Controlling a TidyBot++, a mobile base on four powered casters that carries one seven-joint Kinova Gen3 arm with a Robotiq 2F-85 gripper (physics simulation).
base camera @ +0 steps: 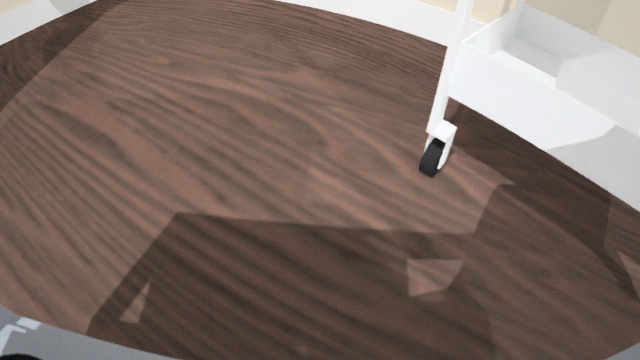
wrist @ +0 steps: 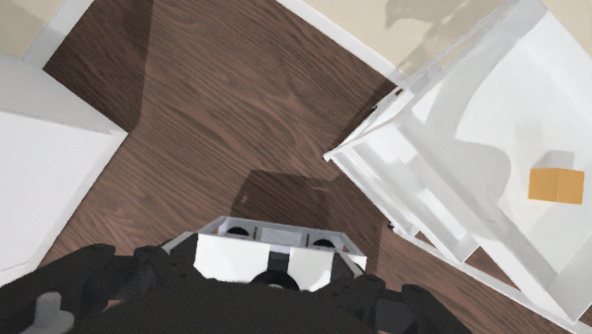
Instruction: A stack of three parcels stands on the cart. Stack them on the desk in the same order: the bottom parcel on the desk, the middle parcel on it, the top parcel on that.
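Places are measured from the arm's base along level axes (x left, y back, z up), in millimetres.
Where they show: gripper, fingertip midpoint: [wrist: 265, 258].
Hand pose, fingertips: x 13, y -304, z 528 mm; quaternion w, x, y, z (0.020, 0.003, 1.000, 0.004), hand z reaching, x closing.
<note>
Each offset is from my fingertips to the centre of the thing. "spot": to the spot under its first point. Level surfaces: height alone.
An orange parcel @[dx -471, dy -100, dz -237 mm] [wrist: 555, 186] stands inside the upper tray of the white cart [base camera: 510, 95] [wrist: 525, 260], at the right of the wrist view. A white flat surface, which looks like the desk [wrist: 45, 175], shows in part at the left of the wrist view. My gripper [wrist: 265, 258] is open with nothing between its fingers. In the wrist view it is over my own base, between the desk and the cart and apart from both. The other two parcels do not show in the current views.
The cart's lower tray and a black caster wheel @[spot: dx -150, dy -135, dz -886 mm] [base camera: 432, 158] stand at the right of the base camera view. White skirting [wrist: 345, 37] and beige wall run behind the cart. Brown wooden floor @[dz -925 mm] [base camera: 225, 125] [wrist: 215, 100] lies between the cart and the desk.
</note>
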